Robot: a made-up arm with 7 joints. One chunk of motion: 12 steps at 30 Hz.
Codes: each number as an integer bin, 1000 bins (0 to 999) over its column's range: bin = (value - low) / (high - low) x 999, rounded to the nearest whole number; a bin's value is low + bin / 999 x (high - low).
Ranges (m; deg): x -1..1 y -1..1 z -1..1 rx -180..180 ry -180..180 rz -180..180
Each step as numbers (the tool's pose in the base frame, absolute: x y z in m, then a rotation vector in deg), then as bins.
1 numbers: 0.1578 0.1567 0.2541 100.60 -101.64 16.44
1 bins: 578 578 626 779 217 545
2 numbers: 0.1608 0.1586 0.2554 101.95 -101.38 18.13
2 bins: 580 579 627 782 218 550
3 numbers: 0.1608 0.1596 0.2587 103.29 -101.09 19.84
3 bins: 580 579 629 786 219 555
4 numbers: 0.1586 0.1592 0.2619 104.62 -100.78 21.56
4 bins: 579 579 630 790 220 559
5 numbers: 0.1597 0.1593 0.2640 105.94 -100.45 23.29
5 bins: 579 579 631 793 221 564
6 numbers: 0.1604 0.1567 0.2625 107.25 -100.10 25.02
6 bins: 580 578 631 797 222 569
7 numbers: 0.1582 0.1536 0.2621 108.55 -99.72 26.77
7 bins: 579 576 630 801 223 574
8 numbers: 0.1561 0.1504 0.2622 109.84 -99.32 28.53
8 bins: 577 575 630 804 224 579
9 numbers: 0.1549 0.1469 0.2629 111.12 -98.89 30.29
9 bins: 577 573 631 808 225 584
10 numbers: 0.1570 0.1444 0.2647 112.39 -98.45 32.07
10 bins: 578 572 632 811 226 588
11 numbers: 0.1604 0.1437 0.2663 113.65 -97.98 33.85
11 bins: 580 571 633 815 228 593
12 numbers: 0.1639 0.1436 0.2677 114.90 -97.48 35.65
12 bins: 581 571 633 818 229 598
